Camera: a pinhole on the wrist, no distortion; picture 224 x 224 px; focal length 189.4 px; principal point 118.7 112.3 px. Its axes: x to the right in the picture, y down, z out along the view. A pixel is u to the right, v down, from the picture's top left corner.
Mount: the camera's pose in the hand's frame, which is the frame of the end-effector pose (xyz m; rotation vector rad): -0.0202 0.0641 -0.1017 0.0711 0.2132 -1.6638
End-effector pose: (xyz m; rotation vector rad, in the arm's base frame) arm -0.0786 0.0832 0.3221 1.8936 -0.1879 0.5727
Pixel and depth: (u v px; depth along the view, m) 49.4 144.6 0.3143
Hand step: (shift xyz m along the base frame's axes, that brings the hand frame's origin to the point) 0.0824 -0.2365 0.0652
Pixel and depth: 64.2 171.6 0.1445
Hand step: 0.0190 -0.0625 0.0689
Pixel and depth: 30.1 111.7 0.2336
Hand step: 0.0016 -0.1822 0.0696
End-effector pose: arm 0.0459 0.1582 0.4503 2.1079 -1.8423 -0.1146
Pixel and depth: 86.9 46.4 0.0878
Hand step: -0.0657 0.0361 0.0226
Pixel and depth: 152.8 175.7 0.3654
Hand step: 0.0279 -0.1584 -0.2230
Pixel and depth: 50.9 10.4 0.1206
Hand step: -0.1050 0.0532 -0.0123
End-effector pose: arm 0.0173 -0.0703 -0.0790 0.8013 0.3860 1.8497
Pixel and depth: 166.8 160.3 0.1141
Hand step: -0.0105 0.0078 0.0141
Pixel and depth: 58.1 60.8 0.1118
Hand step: -0.0358 -0.0693 0.0477
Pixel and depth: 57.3 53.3 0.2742
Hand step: 0.0723 -0.1302 0.1775
